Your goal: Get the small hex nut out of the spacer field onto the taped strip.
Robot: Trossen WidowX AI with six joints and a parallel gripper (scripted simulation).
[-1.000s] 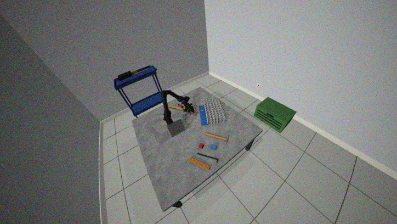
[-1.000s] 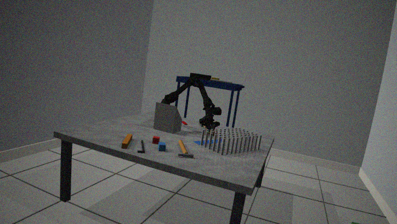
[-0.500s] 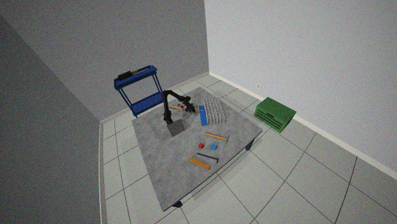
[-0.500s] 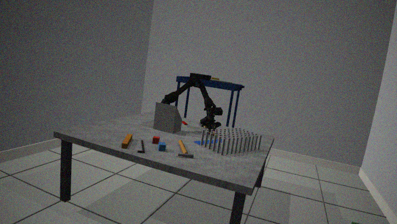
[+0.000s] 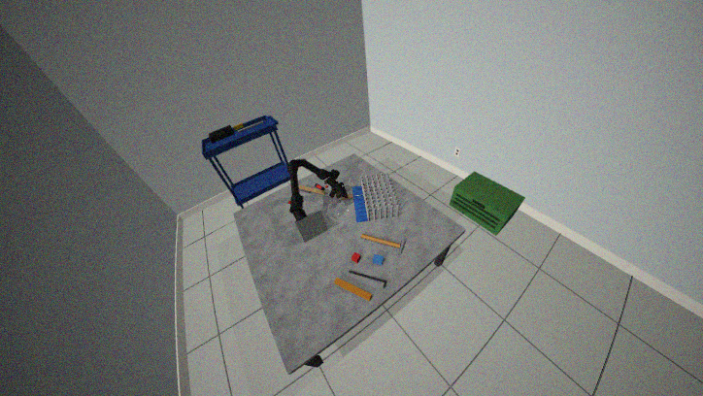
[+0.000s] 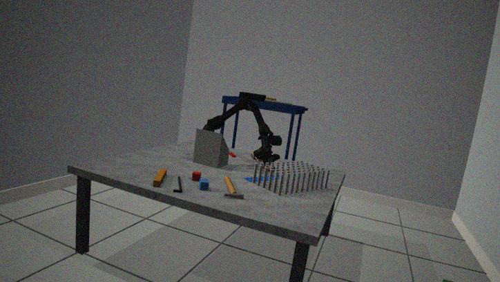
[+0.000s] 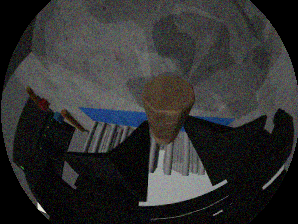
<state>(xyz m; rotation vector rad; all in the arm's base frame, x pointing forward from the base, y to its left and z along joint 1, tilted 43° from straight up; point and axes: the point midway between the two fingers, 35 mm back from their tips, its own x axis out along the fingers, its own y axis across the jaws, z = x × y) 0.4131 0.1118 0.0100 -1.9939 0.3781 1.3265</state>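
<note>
Right now my gripper tip is 5 cm short of the blue taped strip, 8 cm to the left of it and 4 cm above it. From my gripper tip the other things lie so: blue cube (20 cm behind, 54 cm to the right, 2 cm below); then orange bar (43 cm behind, 57 cm to the right, 2 cm below); then red cube (29 cm behind, 44 cm to the right, 2 cm below).
</note>
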